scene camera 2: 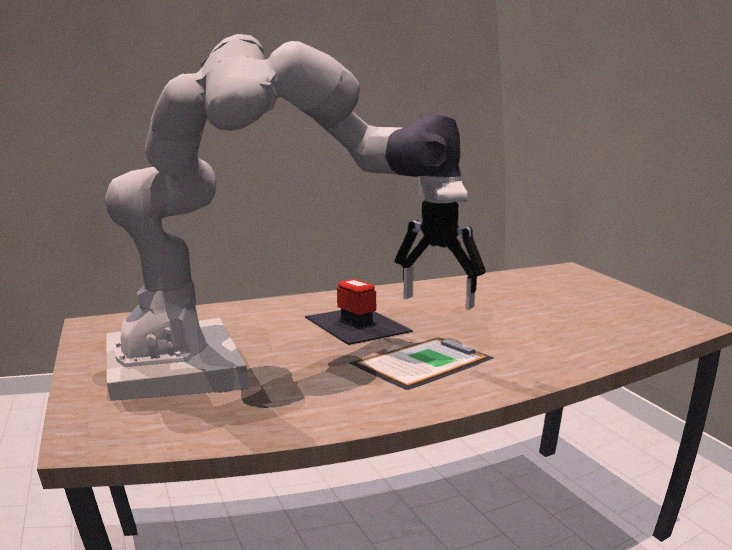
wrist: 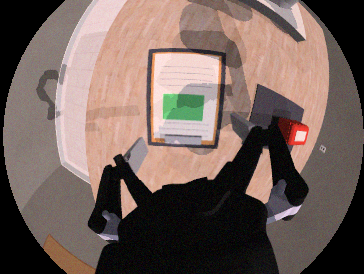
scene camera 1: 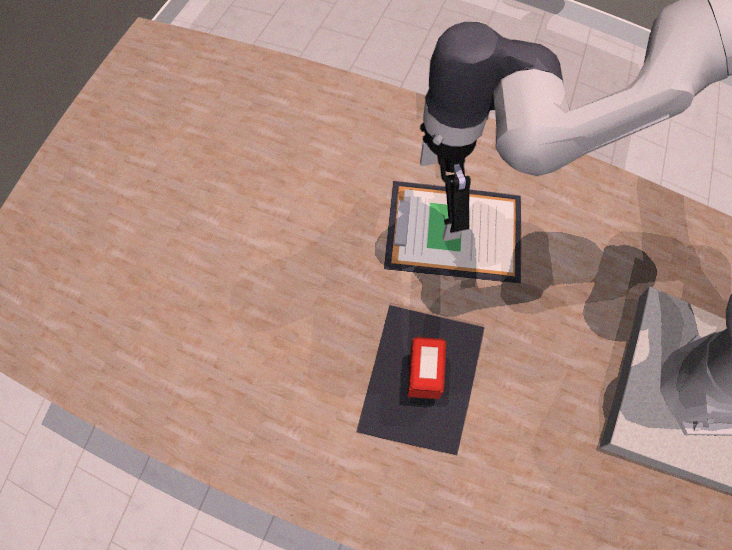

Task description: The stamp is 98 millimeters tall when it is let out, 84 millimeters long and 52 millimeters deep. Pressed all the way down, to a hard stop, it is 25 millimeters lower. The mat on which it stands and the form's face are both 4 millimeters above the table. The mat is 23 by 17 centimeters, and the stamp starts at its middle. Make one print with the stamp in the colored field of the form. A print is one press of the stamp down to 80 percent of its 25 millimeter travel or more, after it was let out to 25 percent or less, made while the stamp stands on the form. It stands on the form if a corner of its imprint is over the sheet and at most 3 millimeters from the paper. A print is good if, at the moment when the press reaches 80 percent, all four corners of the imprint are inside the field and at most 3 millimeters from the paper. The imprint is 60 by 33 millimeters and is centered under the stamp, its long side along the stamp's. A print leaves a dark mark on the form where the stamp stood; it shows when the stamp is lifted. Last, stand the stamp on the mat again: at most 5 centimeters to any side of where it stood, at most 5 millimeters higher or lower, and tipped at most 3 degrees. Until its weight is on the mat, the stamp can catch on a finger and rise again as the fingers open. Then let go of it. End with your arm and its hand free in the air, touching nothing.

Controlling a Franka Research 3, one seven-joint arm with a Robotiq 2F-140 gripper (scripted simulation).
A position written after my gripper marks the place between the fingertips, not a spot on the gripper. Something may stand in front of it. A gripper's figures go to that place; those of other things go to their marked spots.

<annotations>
My gripper (scene camera 2: pixel 438 302): 143 cm from the lens. A dark mat (scene camera 2: pixel 384 327) is 164 cm from the lens. A form (scene camera 2: pixel 412 366): 140 cm from the lens. The marked spots on the dark mat and the form are 26 cm apart.
</annotations>
